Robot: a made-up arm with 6 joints. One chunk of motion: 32 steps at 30 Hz.
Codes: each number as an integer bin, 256 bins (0 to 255) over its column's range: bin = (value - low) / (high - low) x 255, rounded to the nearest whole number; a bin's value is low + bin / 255 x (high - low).
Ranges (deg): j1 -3..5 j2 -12..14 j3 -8..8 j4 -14..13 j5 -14..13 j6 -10..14
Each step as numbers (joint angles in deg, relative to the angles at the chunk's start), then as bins.
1 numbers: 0.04 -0.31 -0.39 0.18 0.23 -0.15
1 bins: 97 115 121 134 134 105
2 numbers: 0.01 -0.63 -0.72 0.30 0.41 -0.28
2 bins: 96 112 116 135 136 103
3 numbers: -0.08 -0.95 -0.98 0.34 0.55 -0.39
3 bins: 93 108 112 135 137 102
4 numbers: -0.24 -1.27 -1.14 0.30 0.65 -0.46
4 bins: 88 105 109 135 138 101
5 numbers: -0.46 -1.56 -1.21 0.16 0.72 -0.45
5 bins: 81 102 108 134 139 101
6 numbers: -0.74 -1.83 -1.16 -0.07 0.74 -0.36
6 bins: 72 100 109 132 139 102
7 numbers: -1.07 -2.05 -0.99 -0.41 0.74 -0.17
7 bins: 62 98 112 128 139 104
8 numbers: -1.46 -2.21 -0.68 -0.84 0.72 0.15
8 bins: 49 96 117 124 139 108
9 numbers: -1.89 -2.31 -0.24 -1.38 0.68 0.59
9 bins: 35 95 124 119 139 113
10 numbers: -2.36 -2.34 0.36 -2.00 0.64 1.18
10 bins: 20 95 133 113 138 119
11 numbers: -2.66 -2.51 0.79 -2.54 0.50 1.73
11 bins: 11 93 140 108 137 125
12 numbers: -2.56 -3.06 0.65 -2.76 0.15 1.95
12 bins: 14 88 138 106 134 127
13 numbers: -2.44 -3.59 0.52 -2.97 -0.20 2.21
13 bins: 18 82 136 104 130 130
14 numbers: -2.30 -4.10 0.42 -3.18 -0.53 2.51
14 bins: 22 77 134 102 127 133
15 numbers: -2.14 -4.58 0.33 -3.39 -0.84 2.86
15 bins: 27 73 133 100 124 137
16 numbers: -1.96 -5.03 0.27 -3.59 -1.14 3.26
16 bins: 33 68 132 98 121 141
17 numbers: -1.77 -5.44 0.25 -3.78 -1.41 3.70
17 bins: 39 64 131 97 119 146
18 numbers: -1.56 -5.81 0.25 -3.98 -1.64 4.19
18 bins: 46 61 131 95 117 151
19 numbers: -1.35 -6.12 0.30 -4.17 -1.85 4.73
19 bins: 53 58 132 93 115 157
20 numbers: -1.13 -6.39 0.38 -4.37 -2.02 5.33
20 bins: 60 55 134 91 113 163
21 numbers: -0.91 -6.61 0.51 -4.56 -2.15 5.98
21 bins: 67 53 136 89 112 170
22 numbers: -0.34 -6.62 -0.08 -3.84 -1.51 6.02
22 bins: 85 53 126 96 118 170
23 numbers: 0.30 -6.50 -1.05 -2.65 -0.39 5.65
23 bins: 105 54 111 107 129 166
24 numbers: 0.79 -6.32 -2.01 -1.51 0.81 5.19
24 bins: 121 56 95 118 140 161
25 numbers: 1.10 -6.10 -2.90 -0.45 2.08 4.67
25 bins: 131 58 81 128 152 156
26 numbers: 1.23 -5.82 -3.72 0.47 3.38 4.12
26 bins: 135 61 68 137 164 150
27 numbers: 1.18 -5.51 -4.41 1.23 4.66 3.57
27 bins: 133 64 57 144 176 144
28 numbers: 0.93 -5.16 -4.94 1.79 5.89 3.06
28 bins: 125 67 49 149 188 139
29 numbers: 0.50 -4.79 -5.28 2.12 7.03 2.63
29 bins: 112 71 43 152 199 134
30 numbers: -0.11 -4.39 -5.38 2.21 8.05 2.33
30 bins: 92 75 42 153 208 131
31 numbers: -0.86 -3.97 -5.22 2.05 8.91 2.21
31 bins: 68 79 44 152 216 130
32 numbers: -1.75 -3.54 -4.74 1.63 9.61 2.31
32 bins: 40 83 52 148 223 131
